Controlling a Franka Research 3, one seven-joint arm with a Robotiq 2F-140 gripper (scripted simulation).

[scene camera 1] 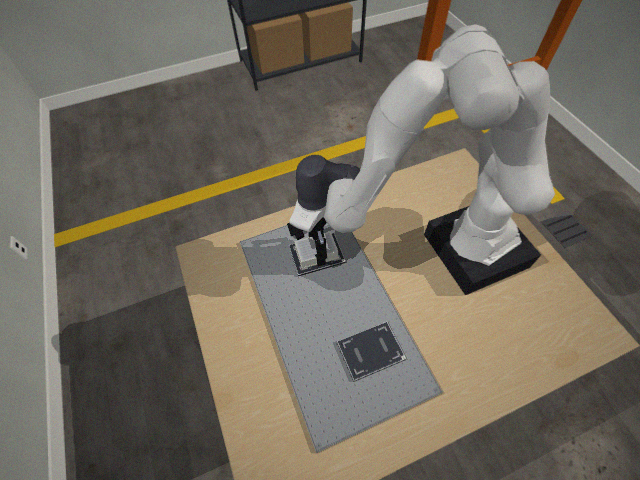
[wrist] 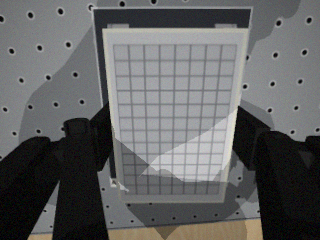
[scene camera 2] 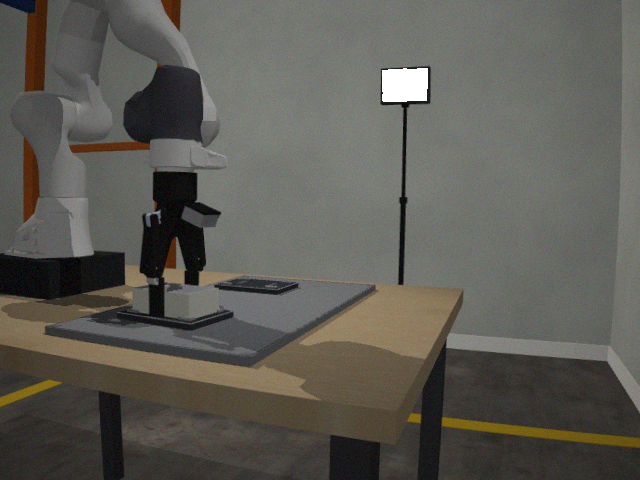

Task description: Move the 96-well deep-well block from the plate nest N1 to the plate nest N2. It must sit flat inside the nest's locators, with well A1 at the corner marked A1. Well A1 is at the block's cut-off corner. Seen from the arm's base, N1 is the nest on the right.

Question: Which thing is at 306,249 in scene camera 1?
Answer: A deep-well block.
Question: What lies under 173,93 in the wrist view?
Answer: A deep-well block.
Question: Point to a deep-well block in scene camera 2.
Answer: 180,300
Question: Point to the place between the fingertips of my gripper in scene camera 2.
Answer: At 174,310
